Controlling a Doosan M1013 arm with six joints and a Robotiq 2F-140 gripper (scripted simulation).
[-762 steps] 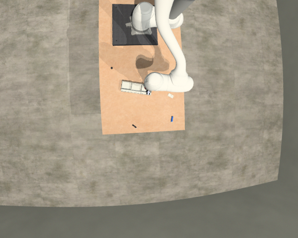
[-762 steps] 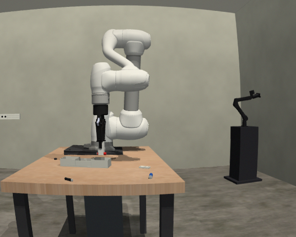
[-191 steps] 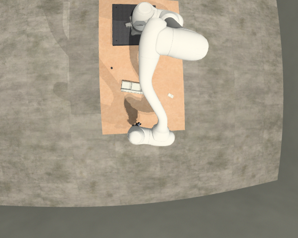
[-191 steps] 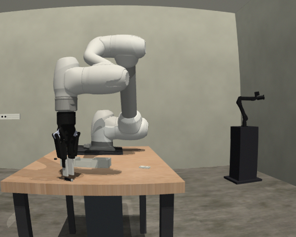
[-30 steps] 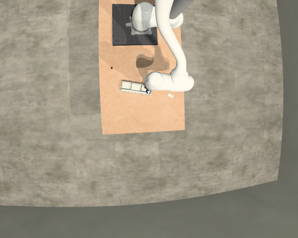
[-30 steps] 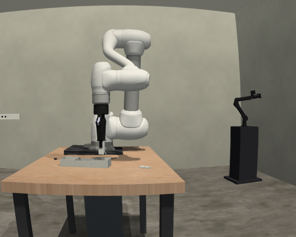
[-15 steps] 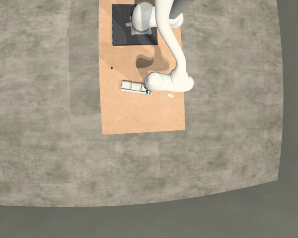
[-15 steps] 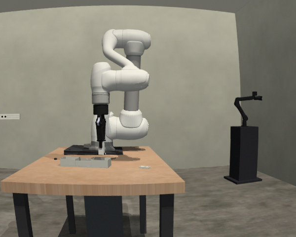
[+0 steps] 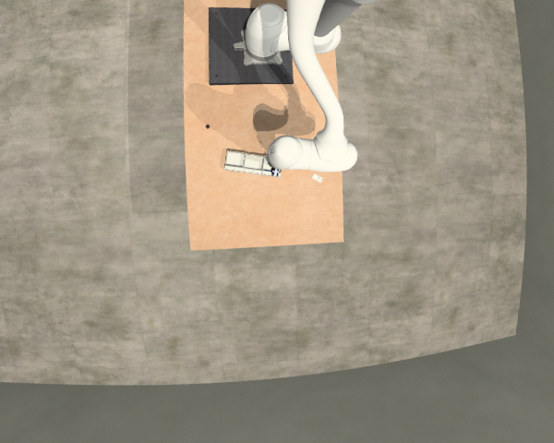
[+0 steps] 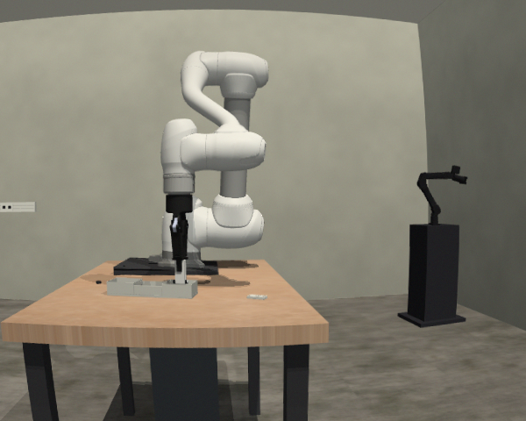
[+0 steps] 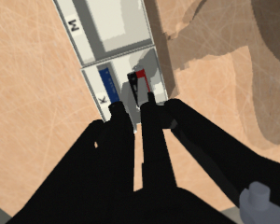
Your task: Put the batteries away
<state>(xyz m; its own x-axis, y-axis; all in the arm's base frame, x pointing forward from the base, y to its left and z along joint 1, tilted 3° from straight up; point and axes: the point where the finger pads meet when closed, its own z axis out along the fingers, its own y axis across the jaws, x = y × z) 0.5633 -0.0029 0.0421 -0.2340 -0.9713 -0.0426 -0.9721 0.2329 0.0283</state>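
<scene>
My hand is 3 cm above the black battery. The rest, counted from my hand: grey bin row 8 cm to the right, 5 cm below, 1 cm behind; then red battery 5 cm below, 1 cm behind; then blue battery 5 cm below, 3 cm ahead, 2 cm to the right.
</scene>
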